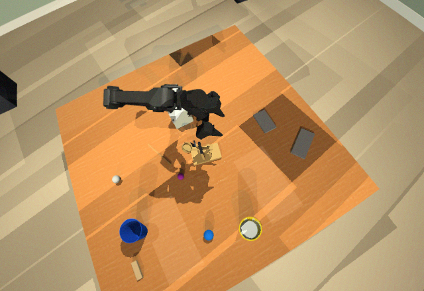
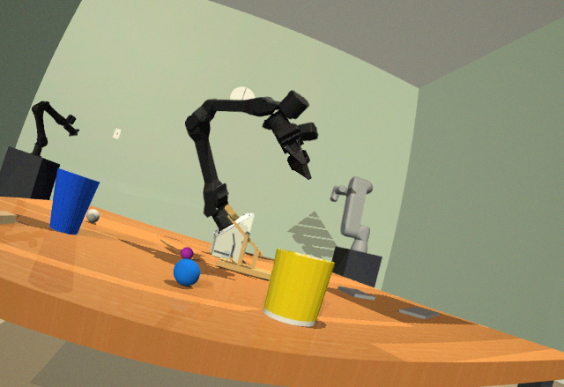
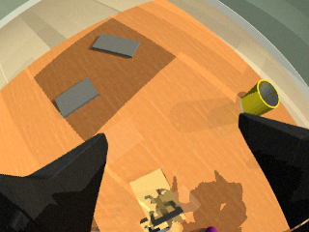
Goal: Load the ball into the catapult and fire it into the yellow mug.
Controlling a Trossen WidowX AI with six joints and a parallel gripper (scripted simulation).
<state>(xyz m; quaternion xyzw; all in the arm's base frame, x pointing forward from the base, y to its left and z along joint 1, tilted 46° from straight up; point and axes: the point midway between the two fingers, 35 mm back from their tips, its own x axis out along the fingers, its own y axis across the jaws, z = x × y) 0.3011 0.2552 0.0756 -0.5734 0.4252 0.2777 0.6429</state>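
Now: the wooden catapult 7 cm behind my gripper tip, 12 cm to the right of it and 23 cm below it. The rest, counted from my gripper tip: thin stick (15 cm behind, 31 cm to the right, 30 cm below); then yellow mug (36 cm ahead, 6 cm to the right, 27 cm below); then magenta ball (1 cm ahead, 24 cm to the right, 29 cm below).
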